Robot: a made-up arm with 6 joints. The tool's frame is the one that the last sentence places.
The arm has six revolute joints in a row. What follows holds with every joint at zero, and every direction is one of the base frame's. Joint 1 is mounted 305.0 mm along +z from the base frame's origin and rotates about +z. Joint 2 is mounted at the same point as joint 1 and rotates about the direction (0, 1, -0.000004). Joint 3 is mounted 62.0 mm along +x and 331.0 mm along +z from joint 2 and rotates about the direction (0, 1, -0.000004). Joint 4 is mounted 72.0 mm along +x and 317.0 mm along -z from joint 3 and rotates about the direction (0, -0.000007, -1). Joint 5 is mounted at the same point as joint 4 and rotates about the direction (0, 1, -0.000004). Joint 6 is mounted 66.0 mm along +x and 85.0 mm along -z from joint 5 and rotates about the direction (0, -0.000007, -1). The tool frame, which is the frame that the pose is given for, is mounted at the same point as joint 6; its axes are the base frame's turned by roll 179.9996, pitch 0.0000 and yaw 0.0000 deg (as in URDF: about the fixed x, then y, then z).
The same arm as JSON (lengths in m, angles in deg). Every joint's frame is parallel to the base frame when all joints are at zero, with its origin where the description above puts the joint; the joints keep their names.
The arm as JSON. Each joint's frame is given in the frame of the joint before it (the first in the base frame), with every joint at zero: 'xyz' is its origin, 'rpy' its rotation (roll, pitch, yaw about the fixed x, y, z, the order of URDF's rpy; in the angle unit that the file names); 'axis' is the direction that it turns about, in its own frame. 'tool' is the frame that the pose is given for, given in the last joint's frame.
{
  "units": {
    "length": "m",
    "angle": "deg"
  },
  "joints": [
    {
      "name": "joint 1",
      "type": "revolute",
      "origin": {
        "xyz": [
          0.0,
          0.0,
          0.305
        ],
        "rpy": [
          0.0,
          0.0,
          0.0
        ]
      },
      "axis": [
        0.0,
        0.0,
        1.0
      ]
    },
    {
      "name": "joint 2",
      "type": "revolute",
      "origin": {
        "xyz": [
          0.0,
          0.0,
          0.0
        ],
        "rpy": [
          0.0,
          0.0,
          0.0
        ]
      },
      "axis": [
        0.0,
        1.0,
        0.0
      ]
    },
    {
      "name": "joint 3",
      "type": "revolute",
      "origin": {
        "xyz": [
          0.062,
          0.0,
          0.331
        ],
        "rpy": [
          0.0,
          0.0,
          0.0
        ]
      },
      "axis": [
        0.0,
        1.0,
        0.0
      ]
    },
    {
      "name": "joint 4",
      "type": "revolute",
      "origin": {
        "xyz": [
          0.072,
          0.0,
          -0.317
        ],
        "rpy": [
          0.0,
          0.0,
          0.0
        ]
      },
      "axis": [
        0.0,
        0.0,
        -1.0
      ]
    },
    {
      "name": "joint 5",
      "type": "revolute",
      "origin": {
        "xyz": [
          0.0,
          0.0,
          0.0
        ],
        "rpy": [
          0.0,
          0.0,
          0.0
        ]
      },
      "axis": [
        0.0,
        1.0,
        0.0
      ]
    },
    {
      "name": "joint 6",
      "type": "revolute",
      "origin": {
        "xyz": [
          0.066,
          0.0,
          -0.085
        ],
        "rpy": [
          0.0,
          0.0,
          0.0
        ]
      },
      "axis": [
        0.0,
        0.0,
        -1.0
      ]
    }
  ],
  "tool": {
    "origin": {
      "xyz": [
        0.0,
        0.0,
        0.0
      ],
      "rpy": [
        180.0,
        0.0,
        0.0
      ]
    }
  }
}

